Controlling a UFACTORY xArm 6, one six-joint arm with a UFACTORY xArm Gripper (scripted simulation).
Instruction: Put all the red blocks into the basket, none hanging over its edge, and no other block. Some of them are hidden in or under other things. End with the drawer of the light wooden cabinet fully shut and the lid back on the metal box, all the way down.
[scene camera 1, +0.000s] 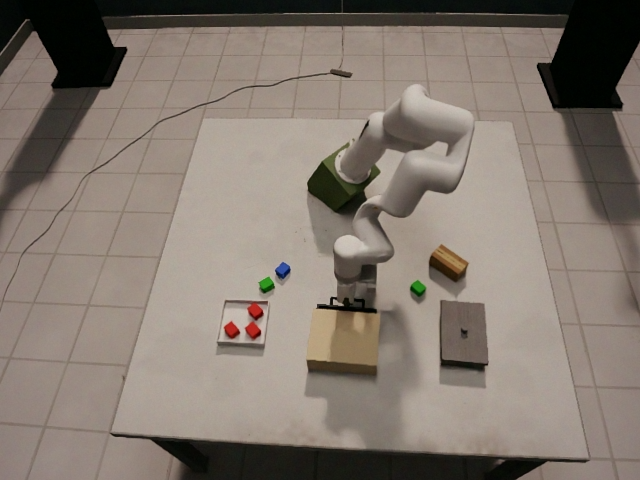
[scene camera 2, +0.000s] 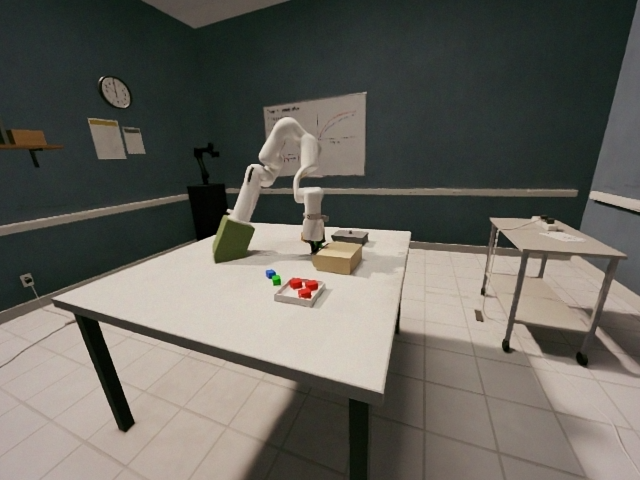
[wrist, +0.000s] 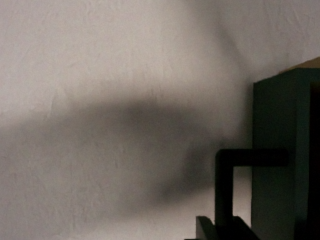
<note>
I see a light wooden cabinet (scene camera 1: 342, 341), a white basket (scene camera 1: 235, 310), a striped wooden block (scene camera 1: 443, 259) and a grey metal lid (scene camera 1: 463, 333).
The light wooden cabinet shows as well in scene camera 2 (scene camera 2: 338, 257). The white basket shows as well in scene camera 2 (scene camera 2: 285, 294). The wrist view does not show the white basket: it is out of frame. The wrist view misses the striped wooden block: it is out of frame.
</note>
